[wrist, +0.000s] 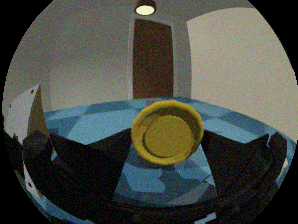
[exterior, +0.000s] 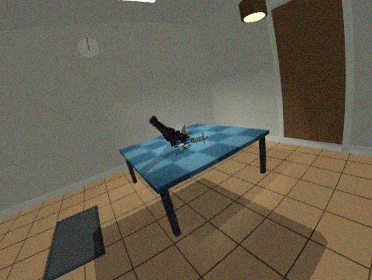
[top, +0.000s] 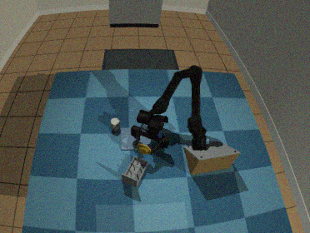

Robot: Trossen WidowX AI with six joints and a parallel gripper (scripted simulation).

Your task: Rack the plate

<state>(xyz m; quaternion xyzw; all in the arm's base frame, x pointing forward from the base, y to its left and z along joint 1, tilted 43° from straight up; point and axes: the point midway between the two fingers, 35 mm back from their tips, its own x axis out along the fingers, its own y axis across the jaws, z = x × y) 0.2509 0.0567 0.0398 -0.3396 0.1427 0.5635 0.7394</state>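
Right now the grey dish rack is 80 mm to the left of my gripper tip, 50 mm below it and 30 mm ahead of it. From my gripper tip the other things lie so: cup 170 mm to the right, 150 mm ahead, 50 mm below; then yellow plate 10 mm to the right; then blue utensil 160 mm to the right, 70 mm below, 70 mm behind.
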